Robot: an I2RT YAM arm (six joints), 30 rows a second.
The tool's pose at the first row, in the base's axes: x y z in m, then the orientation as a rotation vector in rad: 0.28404, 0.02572, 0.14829, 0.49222, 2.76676, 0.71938
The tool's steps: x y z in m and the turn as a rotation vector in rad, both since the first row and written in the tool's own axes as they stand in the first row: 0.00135, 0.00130, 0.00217, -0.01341, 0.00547, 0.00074; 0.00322, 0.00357, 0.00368, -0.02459, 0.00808, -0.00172; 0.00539, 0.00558, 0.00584, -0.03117, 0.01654, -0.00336; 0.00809, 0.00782, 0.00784, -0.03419, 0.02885, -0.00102; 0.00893, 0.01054, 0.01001, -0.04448, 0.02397, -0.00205; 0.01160, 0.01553, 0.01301, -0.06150, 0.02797, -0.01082; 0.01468, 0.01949, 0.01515, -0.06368, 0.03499, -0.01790; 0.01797, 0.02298, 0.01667, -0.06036, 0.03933, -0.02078; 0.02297, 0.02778, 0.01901, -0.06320, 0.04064, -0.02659; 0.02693, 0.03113, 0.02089, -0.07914, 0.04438, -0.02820
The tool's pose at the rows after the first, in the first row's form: 0.28382, 0.02822, 0.14691, 0.48935, 2.76510, 0.74005; 0.28317, 0.03144, 0.14651, 0.48301, 2.76198, 0.75569; 0.28237, 0.03483, 0.14538, 0.47739, 2.76647, 0.76798; 0.28111, 0.03855, 0.14442, 0.47723, 2.77609, 0.77818; 0.28172, 0.04202, 0.14383, 0.47481, 2.76630, 0.78956; 0.28151, 0.04841, 0.14343, 0.45790, 2.76135, 0.81217; 0.28038, 0.05374, 0.14317, 0.44569, 2.76687, 0.81667; 0.27875, 0.05850, 0.14317, 0.44120, 2.77271, 0.81355; 0.27616, 0.06534, 0.14289, 0.43201, 2.77258, 0.81658; 0.27399, 0.07039, 0.14242, 0.42552, 2.76737, 0.83928
